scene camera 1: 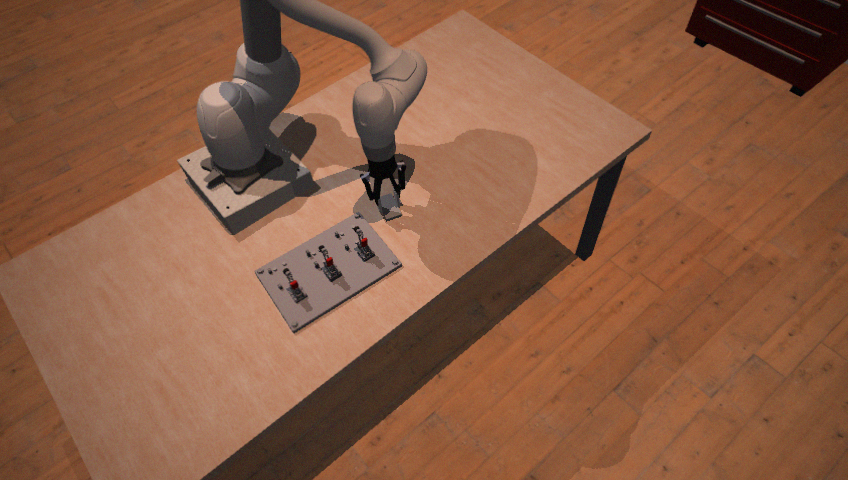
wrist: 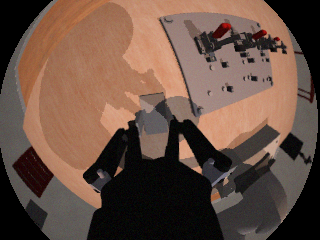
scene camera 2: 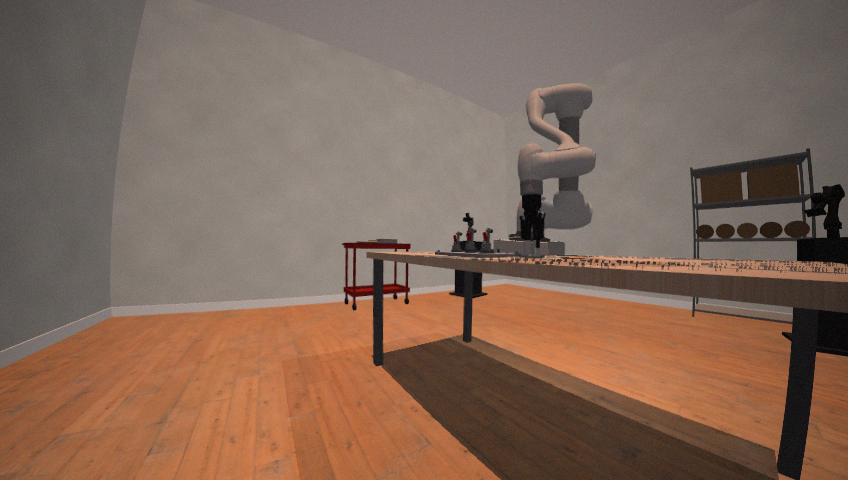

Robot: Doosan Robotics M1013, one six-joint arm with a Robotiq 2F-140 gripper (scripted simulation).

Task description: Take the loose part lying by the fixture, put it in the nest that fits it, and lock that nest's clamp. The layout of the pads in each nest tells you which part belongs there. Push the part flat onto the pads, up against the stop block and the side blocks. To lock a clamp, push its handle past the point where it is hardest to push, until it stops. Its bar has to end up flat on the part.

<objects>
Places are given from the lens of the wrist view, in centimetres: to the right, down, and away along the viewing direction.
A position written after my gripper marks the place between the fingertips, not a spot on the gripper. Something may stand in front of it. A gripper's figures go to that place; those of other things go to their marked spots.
my gripper [wrist: 154,114]: -1, -1, 22
grey plate part [wrist: 153,109]: -1, -2, 21
fixture [wrist: 199,79]: 8, -8, 19
</objects>
